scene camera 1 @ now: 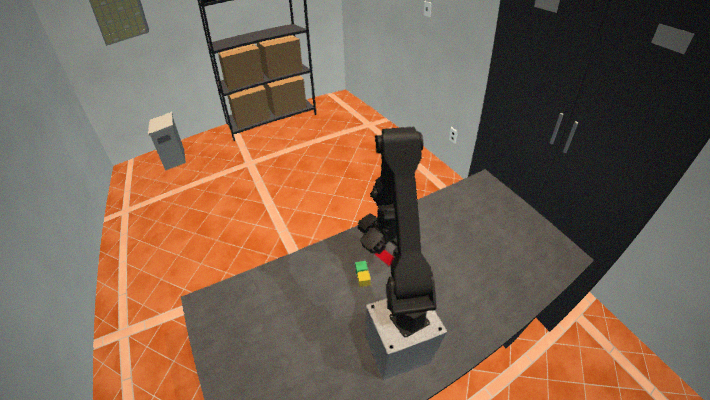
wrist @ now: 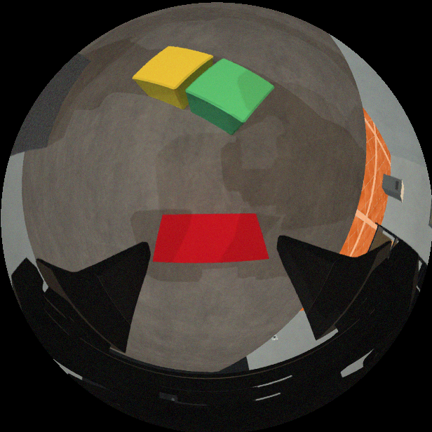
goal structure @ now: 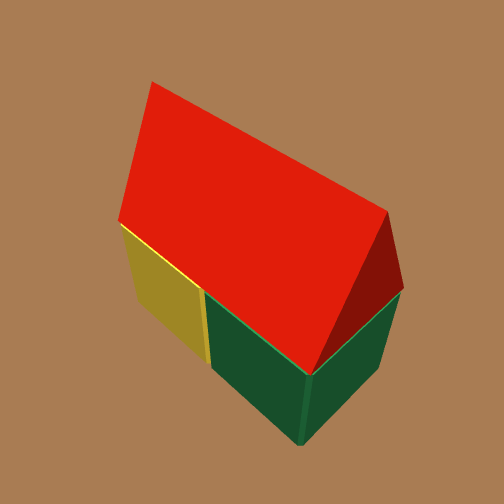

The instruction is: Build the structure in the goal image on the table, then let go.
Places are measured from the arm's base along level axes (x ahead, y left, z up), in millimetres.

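Pixels of known places: gripper, between the fingertips: [scene camera 1: 385, 253]; arm's base, origin of its link: [scene camera 1: 409, 320].
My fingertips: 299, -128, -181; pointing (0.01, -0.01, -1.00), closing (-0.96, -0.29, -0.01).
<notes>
Ahead of a thing's pixels: the offset from my fingertips to its top centre, as dx, dy, dz. Level surfaces: height alone.
A red block @(-3, +1, +18) [scene camera 1: 384, 257] [wrist: 210, 238] lies on the table; it is longer than it is wide, and in the scene view the arm partly hides it. A green block @(-16, +93, +18) [scene camera 1: 361, 266] [wrist: 230, 89] and a yellow block @(-53, +104, +18) [scene camera 1: 364, 278] [wrist: 173, 68] sit side by side on the table, close together, apart from the red block. My gripper [wrist: 213, 246] is open and empty. In the wrist view its fingertips stand on either side of the red block, with a gap at each end. The gripper's height above the block is hard to tell.
The dark grey table @(dz -14) [scene camera 1: 240, 320] carries the arm's pale base box [scene camera 1: 407, 360]. Beyond the table are a shelf rack [scene camera 1: 218, 87] with brown boxes, a grey bin [scene camera 1: 168, 145] on the tiled floor, and a tall black cabinet [scene camera 1: 530, 165] at the right.
</notes>
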